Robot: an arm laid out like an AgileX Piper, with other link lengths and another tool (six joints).
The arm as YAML. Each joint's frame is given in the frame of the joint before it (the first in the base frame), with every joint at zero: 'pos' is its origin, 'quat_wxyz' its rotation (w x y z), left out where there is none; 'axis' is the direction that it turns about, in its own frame. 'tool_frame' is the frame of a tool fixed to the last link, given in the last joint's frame.
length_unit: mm
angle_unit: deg
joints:
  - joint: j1
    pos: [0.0, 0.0, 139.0]
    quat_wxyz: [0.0, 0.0, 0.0, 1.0]
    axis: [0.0, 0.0, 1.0]
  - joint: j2
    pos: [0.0, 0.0, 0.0]
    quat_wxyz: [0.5, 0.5, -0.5, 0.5]
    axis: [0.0, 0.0, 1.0]
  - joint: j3
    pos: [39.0, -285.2, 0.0]
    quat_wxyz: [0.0, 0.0, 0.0, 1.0]
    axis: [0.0, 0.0, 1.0]
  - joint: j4
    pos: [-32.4, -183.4, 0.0]
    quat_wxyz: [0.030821, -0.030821, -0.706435, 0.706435]
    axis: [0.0, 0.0, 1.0]
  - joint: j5
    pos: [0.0, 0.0, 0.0]
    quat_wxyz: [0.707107, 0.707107, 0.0, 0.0]
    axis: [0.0, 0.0, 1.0]
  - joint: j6
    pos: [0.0, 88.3, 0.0]
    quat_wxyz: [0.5, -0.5, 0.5, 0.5]
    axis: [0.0, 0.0, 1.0]
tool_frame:
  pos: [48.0, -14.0, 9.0]
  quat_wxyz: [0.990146, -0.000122, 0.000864, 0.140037]
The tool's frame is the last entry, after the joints.
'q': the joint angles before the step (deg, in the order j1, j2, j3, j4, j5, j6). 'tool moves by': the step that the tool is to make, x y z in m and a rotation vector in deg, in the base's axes. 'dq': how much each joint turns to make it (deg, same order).
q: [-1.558 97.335 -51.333 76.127 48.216 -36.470]
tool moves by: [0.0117 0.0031 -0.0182 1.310 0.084 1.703]
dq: [0.001 4.678 0.010 4.084 1.155 -6.526]
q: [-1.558 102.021 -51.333 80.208 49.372 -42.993]
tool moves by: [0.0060 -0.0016 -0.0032 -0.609 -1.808 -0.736]
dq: [0.008 1.016 -0.005 2.493 -1.331 -3.549]
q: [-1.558 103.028 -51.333 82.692 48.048 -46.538]
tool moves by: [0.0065 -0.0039 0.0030 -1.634 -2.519 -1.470]
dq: [0.001 0.002 -0.748 1.443 -2.342 -2.135]
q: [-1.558 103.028 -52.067 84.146 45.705 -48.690]
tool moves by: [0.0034 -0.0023 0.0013 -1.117 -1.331 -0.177]
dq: [-0.085 0.102 -0.459 0.222 -0.934 -1.290]
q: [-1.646 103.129 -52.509 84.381 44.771 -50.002]
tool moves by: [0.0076 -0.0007 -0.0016 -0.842 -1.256 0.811]
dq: [-0.003 1.300 -1.320 0.121 -0.128 -1.781]
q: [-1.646 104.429 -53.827 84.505 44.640 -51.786]
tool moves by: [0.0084 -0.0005 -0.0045 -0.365 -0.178 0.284]
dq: [0.004 1.920 -1.645 0.010 -0.107 -0.648]
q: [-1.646 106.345 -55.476 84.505 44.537 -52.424]
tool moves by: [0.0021 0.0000 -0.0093 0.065 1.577 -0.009]
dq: [0.008 1.784 -0.128 0.105 -0.005 -0.111]
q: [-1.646 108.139 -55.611 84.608 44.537 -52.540]
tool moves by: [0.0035 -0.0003 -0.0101 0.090 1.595 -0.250]
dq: [-0.009 2.122 -0.499 0.224 -0.129 -0.020]
